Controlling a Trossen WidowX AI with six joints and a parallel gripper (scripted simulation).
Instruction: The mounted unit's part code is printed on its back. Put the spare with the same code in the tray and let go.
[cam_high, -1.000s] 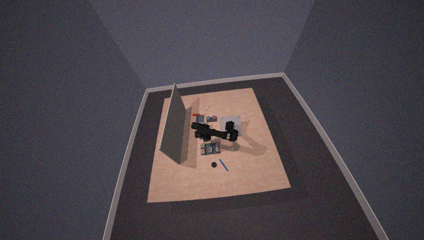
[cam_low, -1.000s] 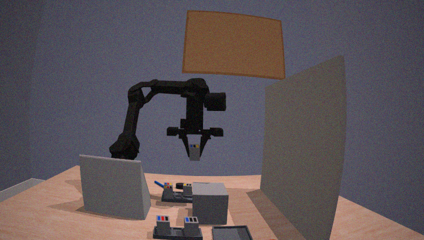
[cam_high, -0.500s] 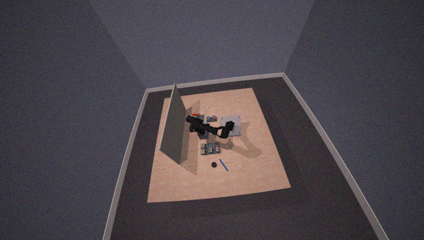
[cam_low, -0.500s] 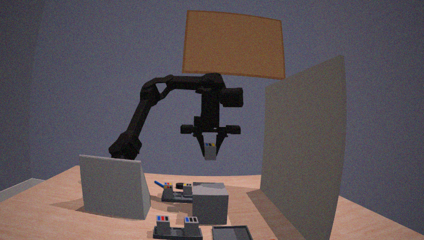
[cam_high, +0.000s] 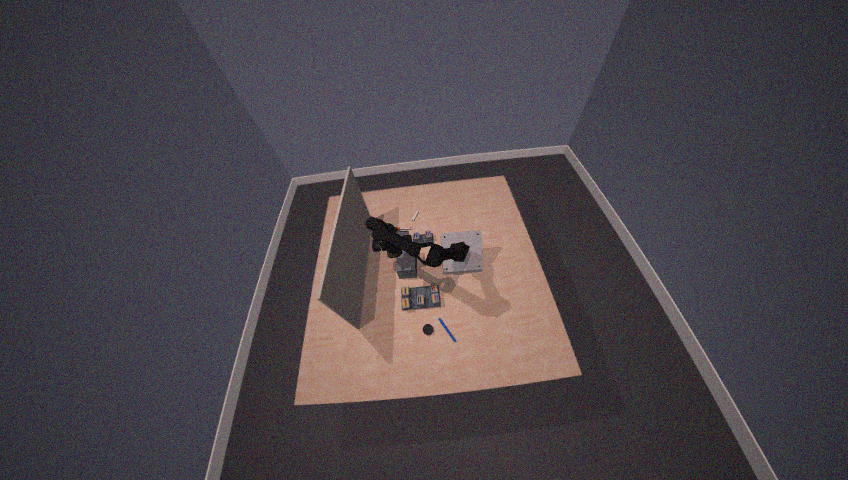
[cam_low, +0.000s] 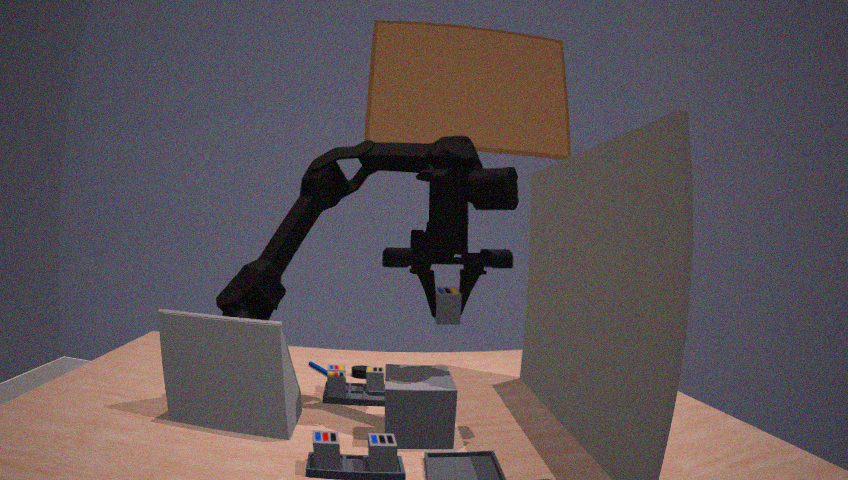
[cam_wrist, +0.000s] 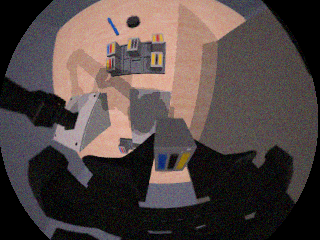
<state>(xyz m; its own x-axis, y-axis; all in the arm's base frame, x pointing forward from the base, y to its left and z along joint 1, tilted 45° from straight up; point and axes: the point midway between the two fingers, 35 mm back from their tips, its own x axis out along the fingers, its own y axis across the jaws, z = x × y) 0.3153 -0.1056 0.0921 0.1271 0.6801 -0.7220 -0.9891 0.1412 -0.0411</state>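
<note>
The dark tray is 20 cm to the right of my gripper tip, 19 cm below it and 1 cm behind it. The rest, counted from my gripper tip: tall grey panel: 21 cm ahead, 5 cm to the right, 3 cm above; then grey mounted unit: 14 cm below, 4 cm behind, 1 cm to the right; then rack: 19 cm to the left, 18 cm below, 8 cm behind.
</note>
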